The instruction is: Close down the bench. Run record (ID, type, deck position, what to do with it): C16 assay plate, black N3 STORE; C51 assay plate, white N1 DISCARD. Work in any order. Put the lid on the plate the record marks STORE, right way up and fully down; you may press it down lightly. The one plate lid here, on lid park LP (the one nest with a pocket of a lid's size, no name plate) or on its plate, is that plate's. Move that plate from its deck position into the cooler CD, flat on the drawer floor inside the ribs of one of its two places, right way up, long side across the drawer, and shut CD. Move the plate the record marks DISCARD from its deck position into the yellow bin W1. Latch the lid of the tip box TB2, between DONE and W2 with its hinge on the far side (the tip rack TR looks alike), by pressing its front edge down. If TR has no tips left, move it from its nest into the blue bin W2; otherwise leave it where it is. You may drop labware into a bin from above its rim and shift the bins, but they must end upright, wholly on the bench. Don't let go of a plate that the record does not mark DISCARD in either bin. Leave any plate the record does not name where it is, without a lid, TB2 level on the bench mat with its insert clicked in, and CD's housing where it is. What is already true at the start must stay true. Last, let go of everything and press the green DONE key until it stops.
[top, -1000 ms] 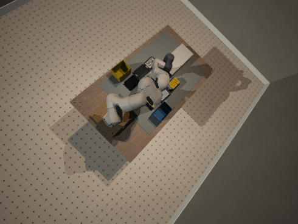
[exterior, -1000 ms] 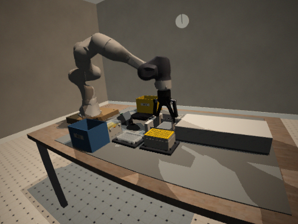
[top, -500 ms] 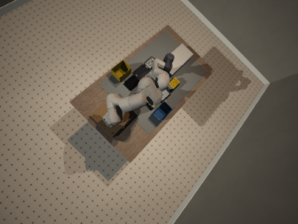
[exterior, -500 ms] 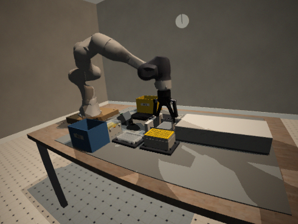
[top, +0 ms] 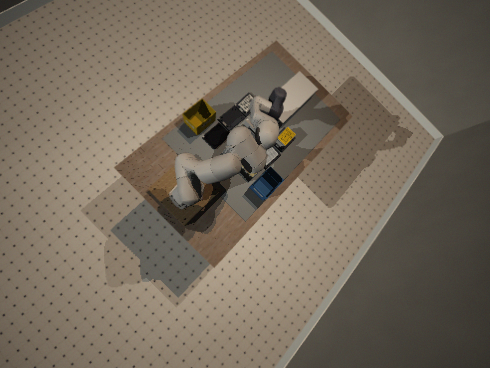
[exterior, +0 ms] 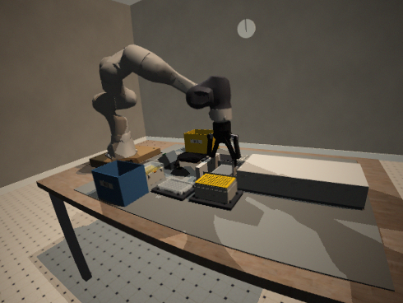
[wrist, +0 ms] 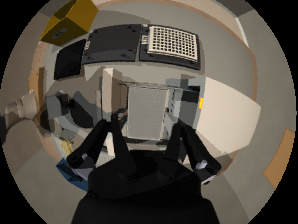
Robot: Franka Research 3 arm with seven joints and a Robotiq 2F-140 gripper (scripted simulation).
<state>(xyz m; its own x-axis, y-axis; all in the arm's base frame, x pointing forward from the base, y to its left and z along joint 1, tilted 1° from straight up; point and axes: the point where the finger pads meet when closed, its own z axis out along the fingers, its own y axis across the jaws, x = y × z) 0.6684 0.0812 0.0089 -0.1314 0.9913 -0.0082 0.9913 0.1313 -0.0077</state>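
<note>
Right now my hand is 20 mm above the grey plate lid. The rest, counted from my hand: cooler drawer 30 mm ahead, 20 mm below, 10 mm to the left; then tip rack TR 180 mm to the right, 70 mm ahead, 10 mm above; then cooler CD 170 mm ahead, 20 mm to the left, 10 mm below.
</note>
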